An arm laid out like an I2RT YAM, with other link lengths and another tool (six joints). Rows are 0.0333 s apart.
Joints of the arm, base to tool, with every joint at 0 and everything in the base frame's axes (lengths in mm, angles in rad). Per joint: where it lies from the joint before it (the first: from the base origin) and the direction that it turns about. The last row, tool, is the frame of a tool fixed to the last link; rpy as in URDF.
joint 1: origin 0 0 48.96 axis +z
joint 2: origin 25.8 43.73 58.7 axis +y
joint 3: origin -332.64 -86.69 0 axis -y
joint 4: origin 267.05 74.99 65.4 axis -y
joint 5: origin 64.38 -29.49 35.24 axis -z
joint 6: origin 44.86 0 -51.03 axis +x
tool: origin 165 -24 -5 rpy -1.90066 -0.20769 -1.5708
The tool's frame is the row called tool.
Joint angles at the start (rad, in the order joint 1, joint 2, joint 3, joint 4, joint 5, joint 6):
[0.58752 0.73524 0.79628 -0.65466 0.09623 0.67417]
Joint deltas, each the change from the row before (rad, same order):
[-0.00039 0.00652 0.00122 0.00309 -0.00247 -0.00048]
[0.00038 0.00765 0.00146 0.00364 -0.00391 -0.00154]
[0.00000 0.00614 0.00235 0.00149 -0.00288 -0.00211]
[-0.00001 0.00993 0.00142 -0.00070 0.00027 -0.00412]
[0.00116 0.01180 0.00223 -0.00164 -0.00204 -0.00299]
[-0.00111 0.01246 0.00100 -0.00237 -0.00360 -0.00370]
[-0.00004 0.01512 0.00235 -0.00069 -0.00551 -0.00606]
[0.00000 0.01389 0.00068 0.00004 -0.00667 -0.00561]
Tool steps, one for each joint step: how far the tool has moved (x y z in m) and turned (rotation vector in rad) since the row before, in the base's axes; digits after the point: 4 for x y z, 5 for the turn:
[0.0011 0.0012 -0.0003 -0.00043 0.00243 0.00192]
[0.0011 0.0018 -0.0003 -0.00072 0.00276 0.00448]
[0.0008 0.0012 0.0000 -0.00147 0.00201 0.00356]
[0.0011 0.0006 -0.0017 -0.00824 0.00601 0.00210]
[0.0009 0.0014 -0.0020 -0.00741 0.00885 0.00455]
[0.0008 0.0010 -0.0029 -0.00857 0.01128 0.00397]
[0.0012 0.0020 -0.0026 -0.00901 0.01075 0.00799]
[0.0008 0.0021 -0.0030 -0.00784 0.01109 0.00870]

